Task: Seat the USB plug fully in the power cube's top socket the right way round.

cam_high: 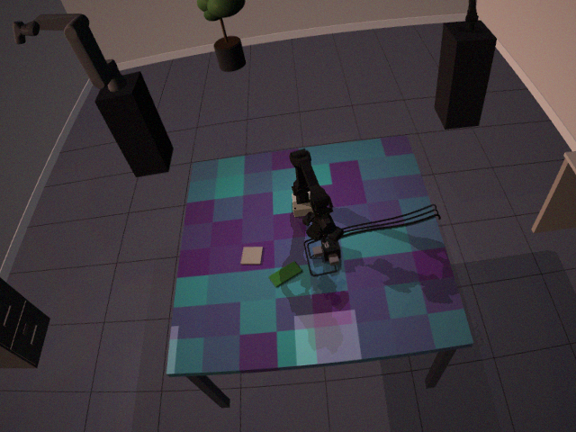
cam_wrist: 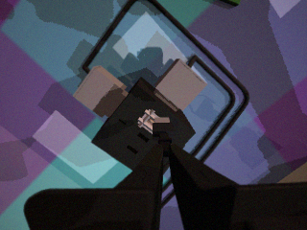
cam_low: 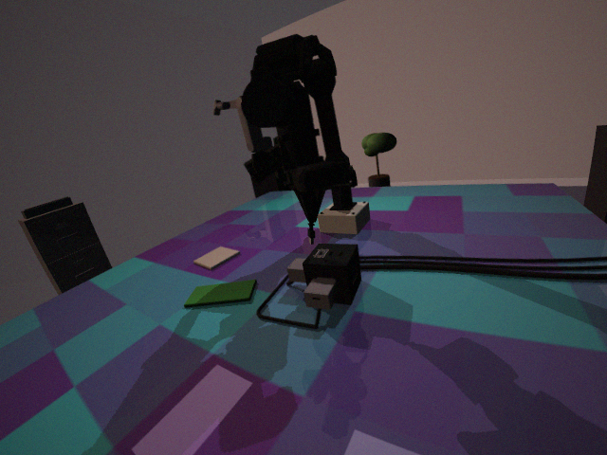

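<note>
The usb plug lies 20 mm below my gripper tip. From my gripper tip the other things lie so: usb socket 10 mm to the left, 70 mm below; then beige card 40 mm behind, 350 mm to the right, 130 mm below; then green card 80 mm ahead, 200 mm to the right, 130 mm below.
</note>
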